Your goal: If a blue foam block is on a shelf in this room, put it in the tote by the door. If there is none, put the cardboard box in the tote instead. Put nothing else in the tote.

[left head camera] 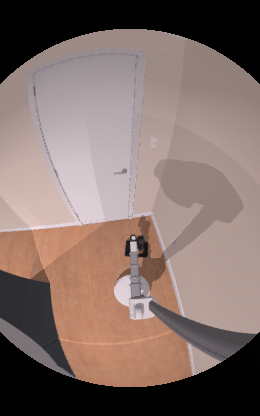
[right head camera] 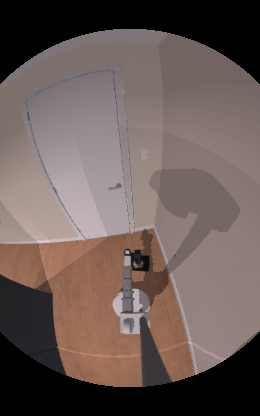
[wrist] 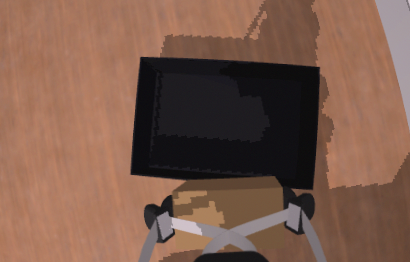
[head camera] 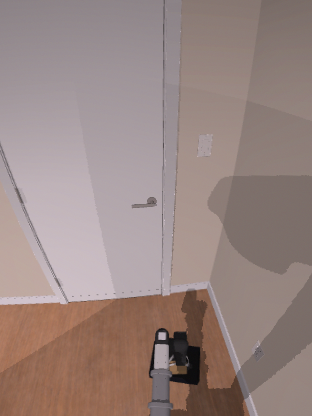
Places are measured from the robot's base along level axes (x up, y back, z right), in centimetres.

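Pixels of known places: gripper, between the fingertips: [left head camera: 138,250] [right head camera: 137,264] [wrist: 228,206] [head camera: 177,368].
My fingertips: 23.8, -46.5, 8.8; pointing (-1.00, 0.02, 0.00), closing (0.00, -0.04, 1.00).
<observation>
Ahead of a thing's pixels: the offset from my fingertips to its top centre, as dx, dy, dz. "spot": to the spot under its first point. Level surfaces: height alone.
My gripper [wrist: 228,206] is shut on the brown cardboard box {+4.5, +0.1, +0.1} [wrist: 250,205] [head camera: 178,369], with one fingertip against each side of it. The black tote {-16.5, -9.4, +0.0} [wrist: 308,127] [head camera: 195,367] [left head camera: 128,253] [right head camera: 145,268] stands on the floor near the door and the right wall. In the wrist view the box is at the tote's near edge and overlaps it slightly in the picture; the tote's visible inside shows no object. In the head view the wrist and gripper cover part of the tote. No blue foam block and no shelf show in these views.
The closed white door [head camera: 115,150] [left head camera: 90,135] [right head camera: 80,150] is beyond the tote. The right wall's white baseboard {spot: -17.9, -25.6, +35.6} [head camera: 227,335] runs close beside the tote. My arm [head camera: 161,385] reaches over the wood floor {dx -26.5} [head camera: 75,350]. A dark object [left head camera: 25,305] [right head camera: 25,320] is at the lower left.
</observation>
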